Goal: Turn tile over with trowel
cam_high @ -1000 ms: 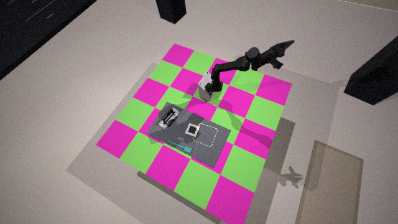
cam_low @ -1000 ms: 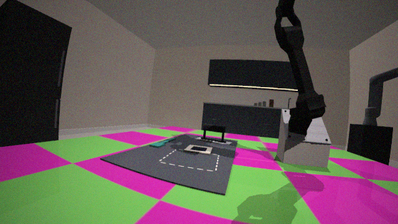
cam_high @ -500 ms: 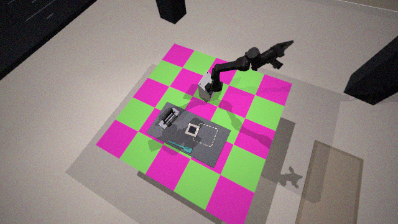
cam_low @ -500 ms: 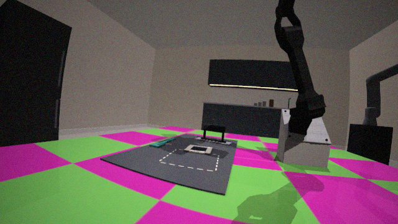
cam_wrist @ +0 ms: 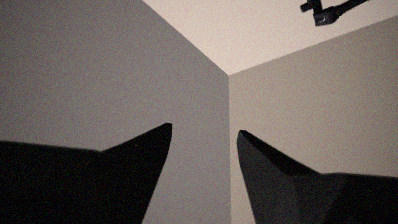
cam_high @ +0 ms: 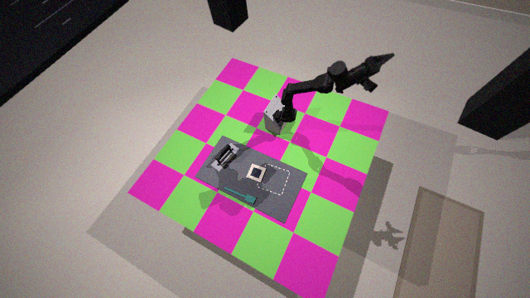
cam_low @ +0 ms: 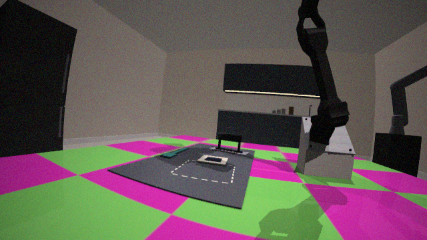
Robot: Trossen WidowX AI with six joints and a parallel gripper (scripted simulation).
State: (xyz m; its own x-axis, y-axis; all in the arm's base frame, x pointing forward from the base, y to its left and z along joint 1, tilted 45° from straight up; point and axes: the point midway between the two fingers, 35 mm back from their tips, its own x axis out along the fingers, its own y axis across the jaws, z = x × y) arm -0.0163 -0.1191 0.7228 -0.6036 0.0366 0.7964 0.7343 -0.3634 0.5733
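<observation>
Right now the small trowel is 700 mm below my gripper tip, 600 mm to the right of it and 520 mm ahead of it. Round my gripper tip: tile: 740 mm below, 470 mm ahead, 360 mm to the right; teal flat tool: 740 mm below, 640 mm ahead, 340 mm to the right; grey mat: 760 mm below, 500 mm ahead, 380 mm to the right.
</observation>
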